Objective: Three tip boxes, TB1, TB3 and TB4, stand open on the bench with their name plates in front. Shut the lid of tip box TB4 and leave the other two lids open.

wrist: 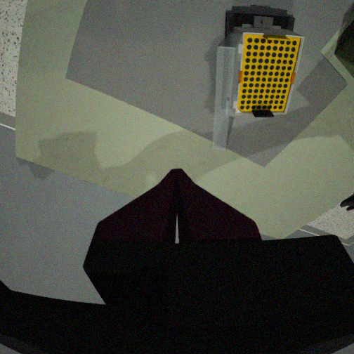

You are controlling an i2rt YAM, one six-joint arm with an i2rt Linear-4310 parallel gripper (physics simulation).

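Observation:
Tip box TB4 (267,75), with a yellow rack full of dark round holes, stands at the upper right of the wrist view. Its pale see-through lid (223,95) stands open along the box's left side, its near end reaching past the box's near edge. The name plate does not show. My gripper (176,177) is shut and empty, its dark red fingertips together below and to the left of the box and lid, apart from both. Boxes TB1 and TB3 cannot be made out in this view.
A dark grey block (260,18) lies against the far end of the box. A dark shape (346,47) shows at the upper right edge, and a small black one (348,202) at the right edge. The box is on a grey patch (145,65) bordered by pale green (45,110).

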